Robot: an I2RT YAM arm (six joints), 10 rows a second.
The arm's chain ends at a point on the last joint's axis. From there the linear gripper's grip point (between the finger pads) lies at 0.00 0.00 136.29 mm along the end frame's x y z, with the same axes.
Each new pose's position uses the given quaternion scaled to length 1; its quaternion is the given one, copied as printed.
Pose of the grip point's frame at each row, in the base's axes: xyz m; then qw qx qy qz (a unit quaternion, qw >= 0):
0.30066 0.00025 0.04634 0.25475 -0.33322 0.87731 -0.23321
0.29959 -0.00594 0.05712 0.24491 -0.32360 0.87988 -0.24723
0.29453 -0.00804 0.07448 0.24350 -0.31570 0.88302 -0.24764
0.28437 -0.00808 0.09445 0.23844 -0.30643 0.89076 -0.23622
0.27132 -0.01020 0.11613 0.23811 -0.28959 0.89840 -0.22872
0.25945 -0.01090 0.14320 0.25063 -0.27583 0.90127 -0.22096
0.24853 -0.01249 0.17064 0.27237 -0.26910 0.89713 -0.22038
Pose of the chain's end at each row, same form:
0.21856 0.03288 0.15012 0.25475 -0.33322 0.87731 -0.23321
0.21904 0.03175 0.16040 0.24491 -0.32360 0.87988 -0.24723
0.21461 0.03061 0.17789 0.24350 -0.31570 0.88302 -0.24764
0.20675 0.02936 0.20003 0.23844 -0.30643 0.89076 -0.23622
0.19496 0.02701 0.22271 0.23811 -0.28959 0.89840 -0.22872
0.18127 0.02454 0.24906 0.25063 -0.27583 0.90127 -0.22096
0.16576 0.02142 0.27347 0.27237 -0.26910 0.89713 -0.22038

